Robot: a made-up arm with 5 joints.
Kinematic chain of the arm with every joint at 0, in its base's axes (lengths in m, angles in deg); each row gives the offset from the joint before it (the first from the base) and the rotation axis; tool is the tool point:
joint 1: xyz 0 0 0.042 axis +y
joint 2: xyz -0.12 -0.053 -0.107 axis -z
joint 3: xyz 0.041 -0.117 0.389 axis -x
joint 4: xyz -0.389 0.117 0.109 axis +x
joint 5: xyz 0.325 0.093 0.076 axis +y
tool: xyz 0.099 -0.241 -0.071
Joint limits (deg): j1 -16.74..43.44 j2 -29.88..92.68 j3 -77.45..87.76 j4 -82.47..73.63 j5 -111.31..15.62
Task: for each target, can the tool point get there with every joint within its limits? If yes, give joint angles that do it. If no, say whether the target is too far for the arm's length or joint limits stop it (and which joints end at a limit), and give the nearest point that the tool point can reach.
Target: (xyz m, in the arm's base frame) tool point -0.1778 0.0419 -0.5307
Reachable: no: joint limits stop it (at a limit: joint 1, joint 2, joint 3, joint 4, joint 5) | nearest point -0.1935 0.1025 -0.0128 | short by 0.522 m
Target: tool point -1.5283 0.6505 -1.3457
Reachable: no: too far | nearest point -0.5603 -0.0421 0.1492 | short by 1.911 m
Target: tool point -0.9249 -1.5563 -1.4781
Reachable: no: too far | nearest point -0.4133 -0.3470 0.1824 | short by 2.117 m
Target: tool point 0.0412 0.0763 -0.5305
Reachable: no: joint limits stop it (at a limit: joint 1, joint 3, joint 4, joint 5) | nearest point 0.0390 -0.0124 0.0095 | short by 0.547 m
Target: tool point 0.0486 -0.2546 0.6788
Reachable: yes | joints 11.82 8.28 -38.68 -54.08 -78.90
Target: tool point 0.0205 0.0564 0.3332
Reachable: yes | joints -5.53 28.63 74.54 -40.59 -49.22
